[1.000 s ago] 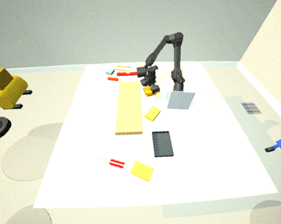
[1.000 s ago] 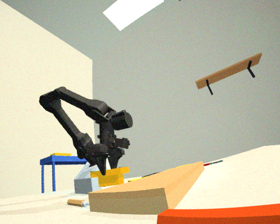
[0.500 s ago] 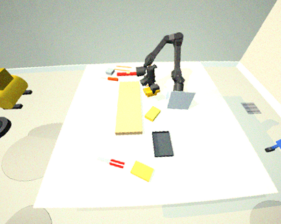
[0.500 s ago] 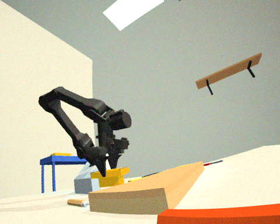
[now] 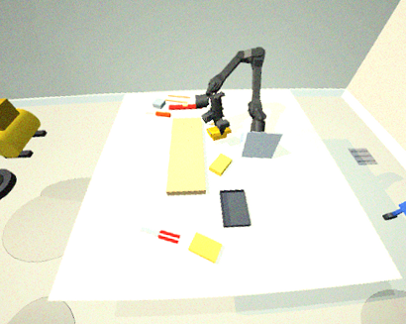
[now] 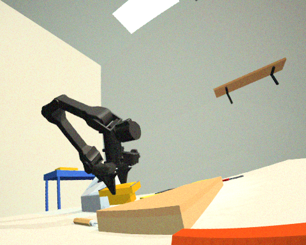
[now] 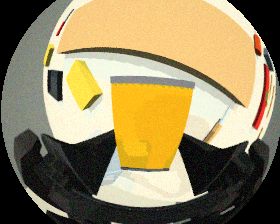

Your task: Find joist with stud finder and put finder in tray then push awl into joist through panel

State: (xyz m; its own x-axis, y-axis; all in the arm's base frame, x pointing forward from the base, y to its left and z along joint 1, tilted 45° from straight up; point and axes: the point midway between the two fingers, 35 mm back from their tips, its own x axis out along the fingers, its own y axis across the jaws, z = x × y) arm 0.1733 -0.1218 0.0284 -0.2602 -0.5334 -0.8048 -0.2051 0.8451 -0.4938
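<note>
The yellow stud finder is 10 mm behind my gripper tip and 20 mm below it. The rest, counted from my gripper tip: red level 190 mm ahead, 330 mm to the right, 60 mm below; dark tray 20 mm behind, 430 mm to the left, 60 mm below; awl 30 mm ahead, 140 mm to the right, 60 mm below.
</note>
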